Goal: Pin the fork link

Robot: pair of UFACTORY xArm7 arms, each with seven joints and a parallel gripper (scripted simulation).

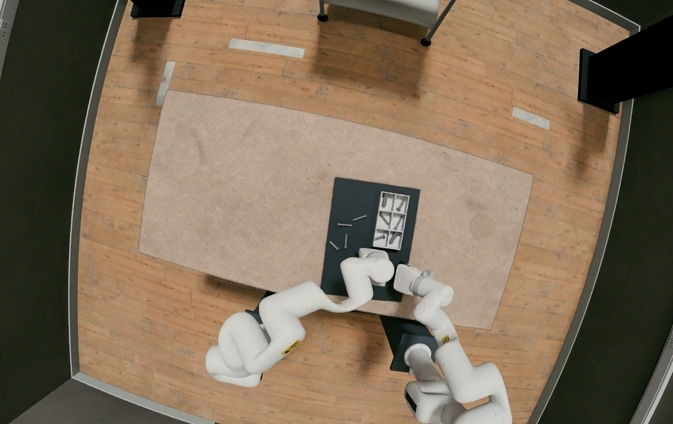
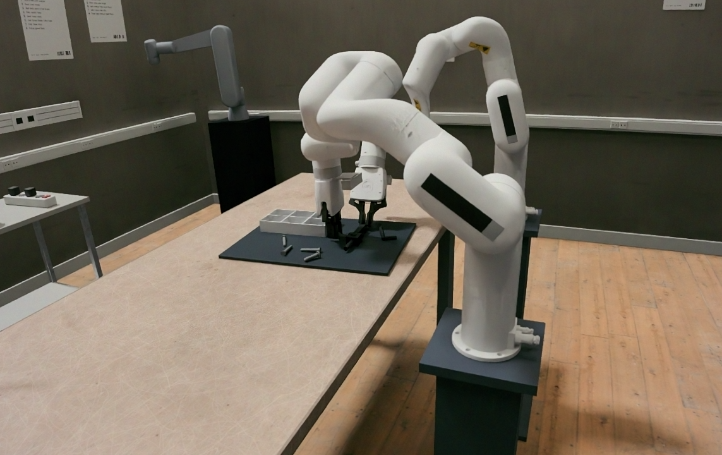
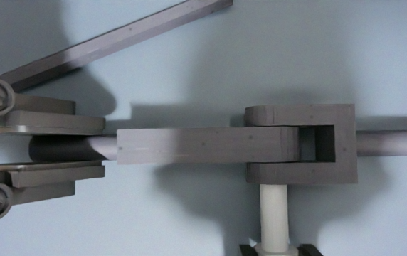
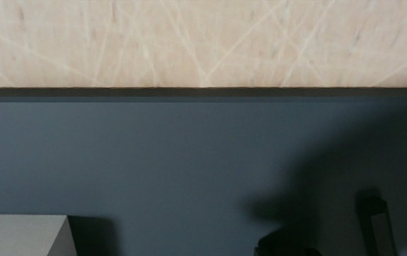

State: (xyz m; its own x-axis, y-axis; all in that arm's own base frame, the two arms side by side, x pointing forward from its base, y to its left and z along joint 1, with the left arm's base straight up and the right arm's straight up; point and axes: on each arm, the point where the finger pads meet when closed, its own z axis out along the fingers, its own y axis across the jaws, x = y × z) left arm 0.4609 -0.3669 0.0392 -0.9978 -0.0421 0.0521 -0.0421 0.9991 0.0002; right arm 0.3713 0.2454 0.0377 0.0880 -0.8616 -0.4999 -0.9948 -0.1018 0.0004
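Now: the thicker pin 4 cm behind my left hand and 2 cm below it. Also, from my left hand: black l-shaped piece: 13 cm behind, 5 cm to the right, 2 cm below; then black eye plate: 6 cm behind, 4 cm to the right, 2 cm below; then dark mat: 4 cm ahead, 3 cm below.
Right now the black eye plate is 6 cm to the left of my right hand and 2 cm below it. Also, from my right hand: black l-shaped piece (7 cm behind, 4 cm to the left, 2 cm below); thicker pin (10 cm to the left, 2 cm below, 2 cm ahead); dark mat (10 cm to the left, 10 cm ahead, 3 cm below).
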